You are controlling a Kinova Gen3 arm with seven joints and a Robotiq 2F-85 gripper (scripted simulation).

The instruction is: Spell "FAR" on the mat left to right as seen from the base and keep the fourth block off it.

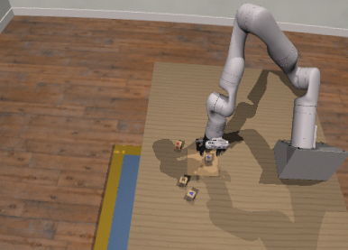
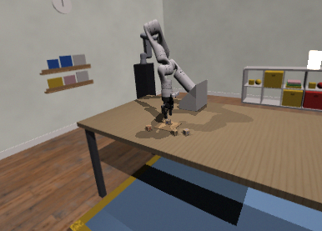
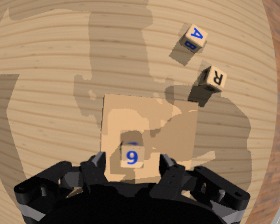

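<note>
My gripper is now 2 cm short of the tan mat and 7 cm above it. Round my hand: R block: 12 cm ahead, 11 cm to the left, 5 cm below.
</note>
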